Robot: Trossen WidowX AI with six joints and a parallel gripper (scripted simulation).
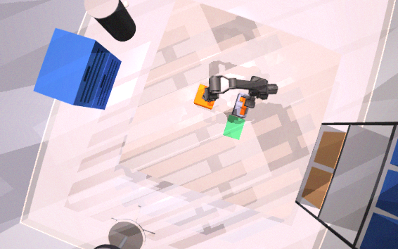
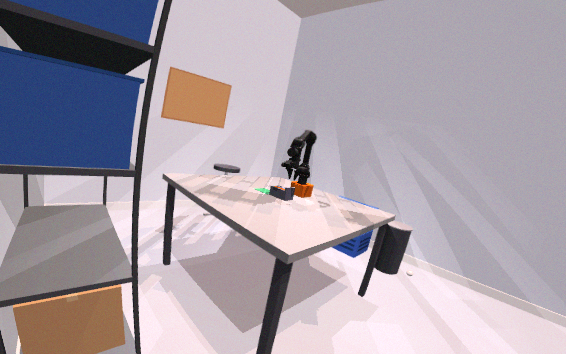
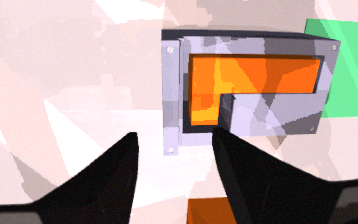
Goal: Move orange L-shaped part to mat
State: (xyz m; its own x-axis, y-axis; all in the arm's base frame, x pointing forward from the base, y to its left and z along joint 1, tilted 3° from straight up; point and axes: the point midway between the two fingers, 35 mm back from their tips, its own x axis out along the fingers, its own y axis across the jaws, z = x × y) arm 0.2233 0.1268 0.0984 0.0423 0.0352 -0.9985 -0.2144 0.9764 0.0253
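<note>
Right now my gripper tip is 6 cm to the left of the orange L-shaped part and 10 cm above it. Also, from my gripper tip: green mat 4 cm ahead, 22 cm to the right, 16 cm below.
</note>
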